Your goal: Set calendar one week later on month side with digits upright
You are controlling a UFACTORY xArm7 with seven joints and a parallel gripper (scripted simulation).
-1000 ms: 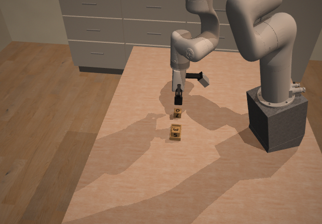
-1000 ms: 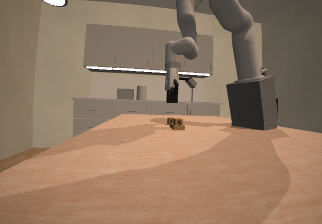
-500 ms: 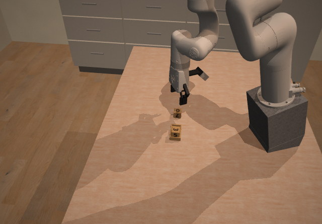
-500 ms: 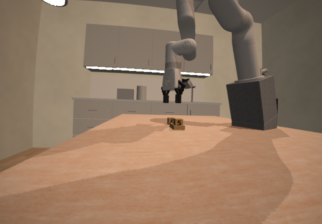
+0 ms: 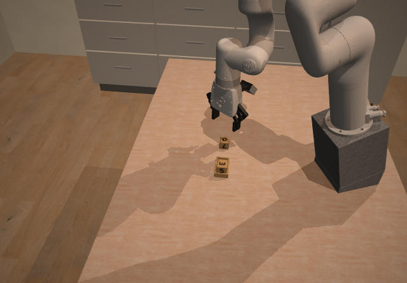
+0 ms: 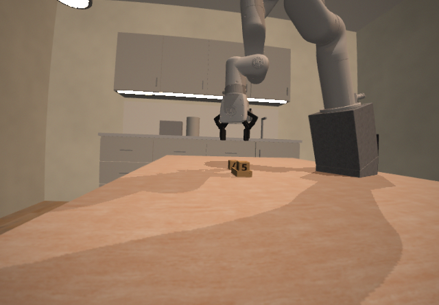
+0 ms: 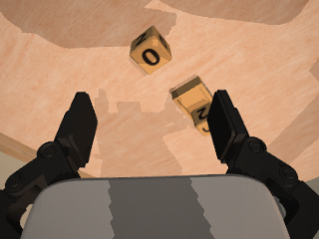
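Now: hand 100 mm above the wooden cube.
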